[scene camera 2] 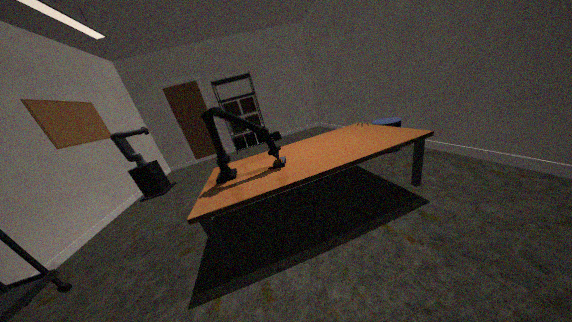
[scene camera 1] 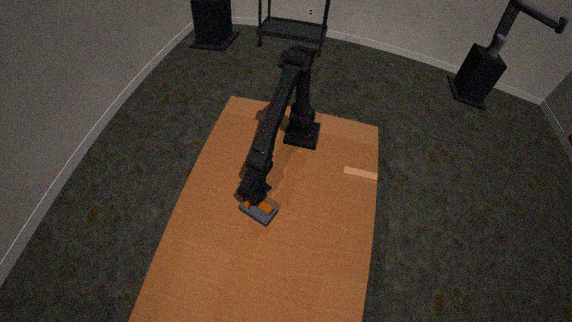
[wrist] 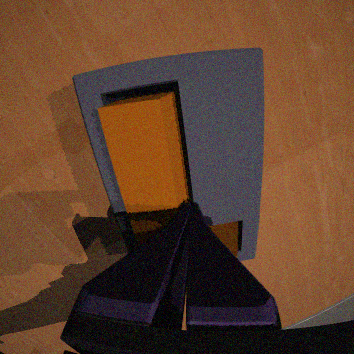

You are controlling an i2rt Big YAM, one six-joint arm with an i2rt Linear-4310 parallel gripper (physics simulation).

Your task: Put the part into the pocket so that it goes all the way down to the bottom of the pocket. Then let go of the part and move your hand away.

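Places are measured from the arm's base along level axes (x ahead, y left, z up), in metres.
Pixels of known places: gripper, fingertip midpoint: (scene camera 2: 279,159) (scene camera 1: 256,205) (wrist: 191,210); arm's base, link origin: (scene camera 2: 226,174) (scene camera 1: 302,132).
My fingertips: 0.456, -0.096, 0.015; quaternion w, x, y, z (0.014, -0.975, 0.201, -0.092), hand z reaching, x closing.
For each thing: its middle in the pictures, then the offset to it from my fingertips, as dx, dy, dz. Level surfaces: height alone.
- orange L-shaped part, body centre: (wrist: 184,194) (scene camera 1: 258,206) +0.000, +0.007, -0.007
- grey-blue block, body centre: (wrist: 183,176) (scene camera 1: 258,209) +0.002, +0.009, -0.025
- wooden table, surface height: dz -0.043
The orange L-shaped part (wrist: 145,155) (scene camera 1: 266,206) lies in the pocket of the grey-blue block (wrist: 225,125) (scene camera 1: 257,215). In the wrist view a dark gap shows at the pocket's far end and along the long leg's right side. The leg's far left corner appears to overlap the pocket's rim, so it looks slightly raised there; its exact depth is unclear. The short leg shows partly at the lower right. My gripper (wrist: 191,210) (scene camera 1: 256,201) is shut and empty, its fingertips together over the part near its corner, hiding that area. Contact cannot be told.
The block rests on the wooden table (scene camera 1: 300,250) (scene camera 2: 340,145). The arm's base (scene camera 1: 302,135) (scene camera 2: 226,175) stands near one table end. A pale strip (scene camera 1: 360,173) shows on the table at the right in the first scene view. Shadow falls left of the block in the wrist view.
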